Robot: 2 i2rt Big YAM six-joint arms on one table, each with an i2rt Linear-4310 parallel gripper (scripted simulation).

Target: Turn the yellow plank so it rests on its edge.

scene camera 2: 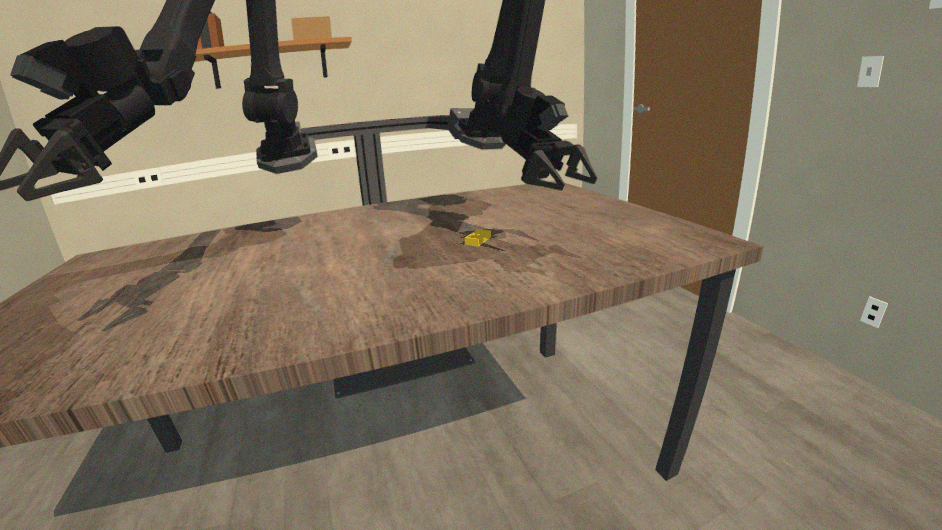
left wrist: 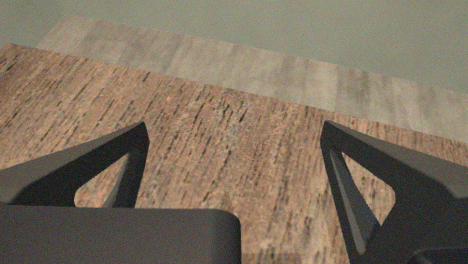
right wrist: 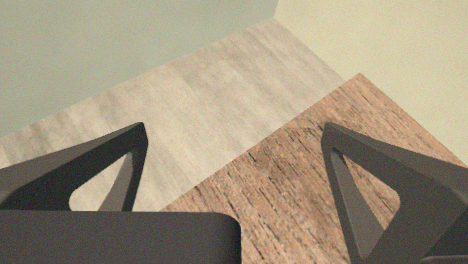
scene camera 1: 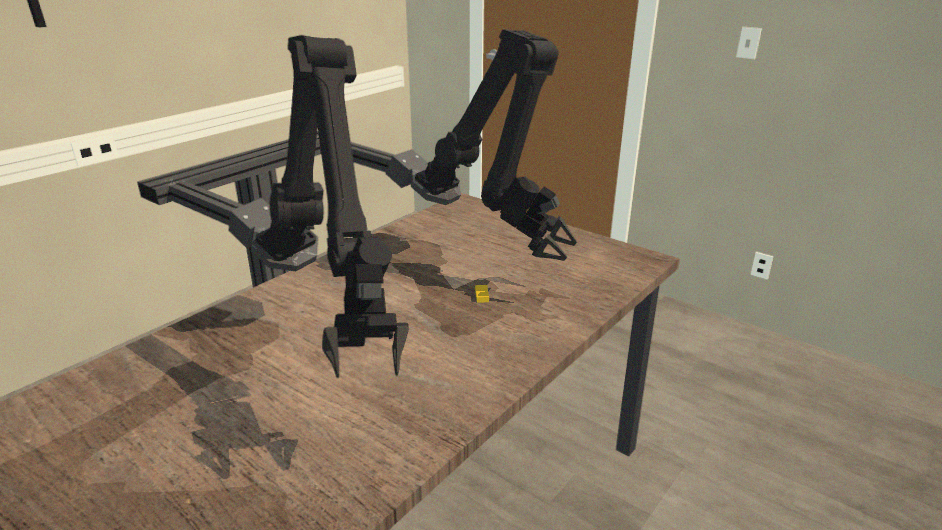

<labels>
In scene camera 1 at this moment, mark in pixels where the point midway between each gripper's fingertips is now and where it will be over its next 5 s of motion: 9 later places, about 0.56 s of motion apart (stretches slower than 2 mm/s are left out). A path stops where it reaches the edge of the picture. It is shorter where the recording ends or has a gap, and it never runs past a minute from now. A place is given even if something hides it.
My left gripper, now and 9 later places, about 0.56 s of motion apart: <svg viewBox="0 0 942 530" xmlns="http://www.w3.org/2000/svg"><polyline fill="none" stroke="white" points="571,251 563,258 524,271 488,253 482,245 479,245 474,241 474,240 473,260 473,274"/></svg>
My right gripper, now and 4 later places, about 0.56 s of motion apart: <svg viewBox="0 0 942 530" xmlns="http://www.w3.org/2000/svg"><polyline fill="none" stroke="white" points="367,375 221,340 100,265 32,194 6,155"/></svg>
</labels>
